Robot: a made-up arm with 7 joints.
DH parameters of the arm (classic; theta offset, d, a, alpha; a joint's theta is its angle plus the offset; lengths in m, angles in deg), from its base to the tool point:
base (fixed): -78.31 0 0.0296 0
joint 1: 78.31 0.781 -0.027 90
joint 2: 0 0.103 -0.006 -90
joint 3: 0 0.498 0.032 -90
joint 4: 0 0.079 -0.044 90
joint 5: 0 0.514 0.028 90
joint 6: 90 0.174 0.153 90
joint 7: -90 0.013 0.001 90
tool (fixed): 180 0.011 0 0
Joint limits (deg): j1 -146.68..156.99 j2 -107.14..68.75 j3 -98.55..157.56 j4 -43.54..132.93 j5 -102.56..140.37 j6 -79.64..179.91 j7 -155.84..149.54
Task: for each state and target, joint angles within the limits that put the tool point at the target. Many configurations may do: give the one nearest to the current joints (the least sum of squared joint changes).
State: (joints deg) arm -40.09 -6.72 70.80 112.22 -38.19 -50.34 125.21
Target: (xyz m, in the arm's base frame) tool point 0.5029 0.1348 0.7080
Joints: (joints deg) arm -24.50 -37.66 64.39 121.43 -36.22 -42.84 126.00
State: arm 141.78 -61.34 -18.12 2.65 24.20 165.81 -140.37
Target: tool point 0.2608 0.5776 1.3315
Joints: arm 89.07 -43.66 -25.96 13.76 24.59 171.83 -141.27
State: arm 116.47 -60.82 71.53 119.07 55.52 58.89 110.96
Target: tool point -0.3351 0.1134 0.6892
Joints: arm 101.42 -45.93 72.93 128.89 59.22 69.95 110.44
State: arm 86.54 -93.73 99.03 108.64 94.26 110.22 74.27
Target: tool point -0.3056 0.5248 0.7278
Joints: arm 76.07 -97.00 95.88 78.05 85.87 103.31 74.40
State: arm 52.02 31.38 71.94 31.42 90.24 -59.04 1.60
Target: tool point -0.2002 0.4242 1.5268
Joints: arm 36.26 3.05 53.99 51.82 81.34 -57.62 1.16
